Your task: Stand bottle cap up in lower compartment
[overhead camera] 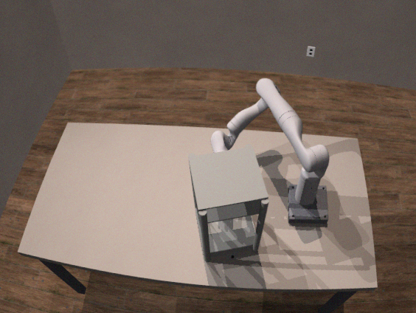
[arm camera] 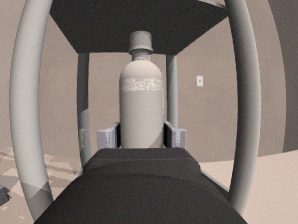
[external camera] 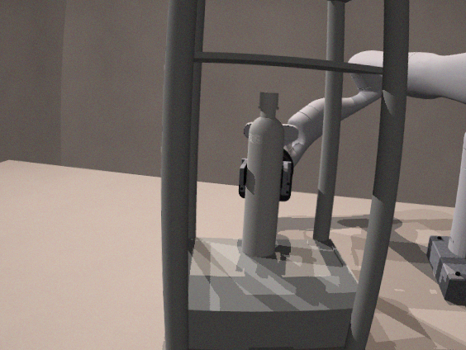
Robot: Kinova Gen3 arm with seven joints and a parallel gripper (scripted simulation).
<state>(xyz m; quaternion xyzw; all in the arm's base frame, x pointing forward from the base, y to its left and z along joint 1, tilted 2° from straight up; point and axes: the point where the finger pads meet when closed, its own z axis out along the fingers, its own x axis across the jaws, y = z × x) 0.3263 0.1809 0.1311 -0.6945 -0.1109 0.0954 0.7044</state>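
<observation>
My hand is 3 cm past the shelving unit, 6 cm to the right of it and 5 cm below it.
</observation>
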